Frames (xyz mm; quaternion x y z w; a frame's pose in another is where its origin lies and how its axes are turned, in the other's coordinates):
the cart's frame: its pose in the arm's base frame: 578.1 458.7 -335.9 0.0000 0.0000 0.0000 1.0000
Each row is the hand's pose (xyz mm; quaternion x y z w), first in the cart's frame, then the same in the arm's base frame.
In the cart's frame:
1: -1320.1 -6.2 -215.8 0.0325 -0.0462 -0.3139 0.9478
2: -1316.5 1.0 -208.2 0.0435 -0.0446 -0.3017 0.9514
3: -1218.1 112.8 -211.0 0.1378 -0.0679 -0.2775 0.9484
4: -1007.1 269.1 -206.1 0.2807 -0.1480 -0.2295 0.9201
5: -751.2 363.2 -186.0 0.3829 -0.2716 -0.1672 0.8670
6: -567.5 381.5 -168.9 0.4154 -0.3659 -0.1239 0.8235
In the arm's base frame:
1: -742.0 452.5 -551.7 0.0325 -0.0462 -0.3139 0.9478
2: -738.4 459.7 -544.1 0.0435 -0.0446 -0.3017 0.9514
3: -640.0 571.5 -546.9 0.1378 -0.0679 -0.2775 0.9484
4: -429.0 727.8 -542.0 0.2807 -0.1480 -0.2295 0.9201
5: -173.1 821.9 -521.9 0.3829 -0.2716 -0.1672 0.8670
6: 10.6 840.2 -504.8 0.4154 -0.3659 -0.1239 0.8235

